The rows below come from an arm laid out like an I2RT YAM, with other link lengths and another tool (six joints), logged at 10 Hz.
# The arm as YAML. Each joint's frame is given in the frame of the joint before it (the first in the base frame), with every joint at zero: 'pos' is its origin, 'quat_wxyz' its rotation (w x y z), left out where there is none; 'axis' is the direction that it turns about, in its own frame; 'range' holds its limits. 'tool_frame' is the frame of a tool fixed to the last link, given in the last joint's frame.
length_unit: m
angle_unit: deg
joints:
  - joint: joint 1
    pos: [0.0, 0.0, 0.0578]
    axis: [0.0, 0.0, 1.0]
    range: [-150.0, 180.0]
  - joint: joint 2
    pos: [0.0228, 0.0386, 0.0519]
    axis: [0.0, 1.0, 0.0]
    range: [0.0, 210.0]
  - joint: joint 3
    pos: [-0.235, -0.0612, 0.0]
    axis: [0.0, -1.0, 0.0]
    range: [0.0, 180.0]
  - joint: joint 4
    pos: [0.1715, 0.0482, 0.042]
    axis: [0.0, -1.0, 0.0]
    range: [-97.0, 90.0]
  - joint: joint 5
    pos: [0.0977, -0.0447, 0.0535]
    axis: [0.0, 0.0, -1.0]
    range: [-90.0, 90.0]
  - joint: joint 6
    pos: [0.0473, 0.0, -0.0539]
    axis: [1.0, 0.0, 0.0]
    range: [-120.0, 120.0]
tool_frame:
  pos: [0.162, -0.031, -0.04]
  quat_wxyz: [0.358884, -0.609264, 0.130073, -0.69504]
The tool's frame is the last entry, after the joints.
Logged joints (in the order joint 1, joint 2, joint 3, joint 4, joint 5, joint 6), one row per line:
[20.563, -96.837, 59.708, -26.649, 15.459, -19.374]
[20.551, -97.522, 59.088, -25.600, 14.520, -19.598]
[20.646, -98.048, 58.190, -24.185, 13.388, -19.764]
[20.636, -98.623, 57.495, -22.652, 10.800, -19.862]
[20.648, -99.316, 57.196, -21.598, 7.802, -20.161]
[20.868, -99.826, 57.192, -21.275, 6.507, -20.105]
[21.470, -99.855, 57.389, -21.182, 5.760, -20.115]
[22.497, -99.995, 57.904, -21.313, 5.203, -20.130]
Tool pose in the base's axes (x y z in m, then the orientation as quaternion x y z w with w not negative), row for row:
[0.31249, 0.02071, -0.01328, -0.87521, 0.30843, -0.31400, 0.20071]
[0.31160, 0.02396, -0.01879, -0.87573, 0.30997, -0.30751, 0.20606]
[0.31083, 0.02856, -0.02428, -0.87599, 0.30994, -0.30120, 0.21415]
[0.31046, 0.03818, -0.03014, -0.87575, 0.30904, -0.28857, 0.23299]
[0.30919, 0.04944, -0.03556, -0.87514, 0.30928, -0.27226, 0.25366]
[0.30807, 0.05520, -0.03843, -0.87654, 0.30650, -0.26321, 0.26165]
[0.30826, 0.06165, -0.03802, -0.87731, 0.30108, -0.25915, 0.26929]
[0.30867, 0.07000, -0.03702, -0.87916, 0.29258, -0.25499, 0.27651]
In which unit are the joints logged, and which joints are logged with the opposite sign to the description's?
The joints are logged in degrees. Opposite sign: joint 2, joint 6.
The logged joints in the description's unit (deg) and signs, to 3 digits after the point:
[20.563, 96.837, 59.708, -26.649, 15.459, 19.374]
[20.551, 97.522, 59.088, -25.600, 14.520, 19.598]
[20.646, 98.048, 58.190, -24.185, 13.388, 19.764]
[20.636, 98.623, 57.495, -22.652, 10.800, 19.862]
[20.648, 99.316, 57.196, -21.598, 7.802, 20.161]
[20.868, 99.826, 57.192, -21.275, 6.507, 20.105]
[21.470, 99.855, 57.389, -21.182, 5.760, 20.115]
[22.497, 99.995, 57.904, -21.313, 5.203, 20.130]

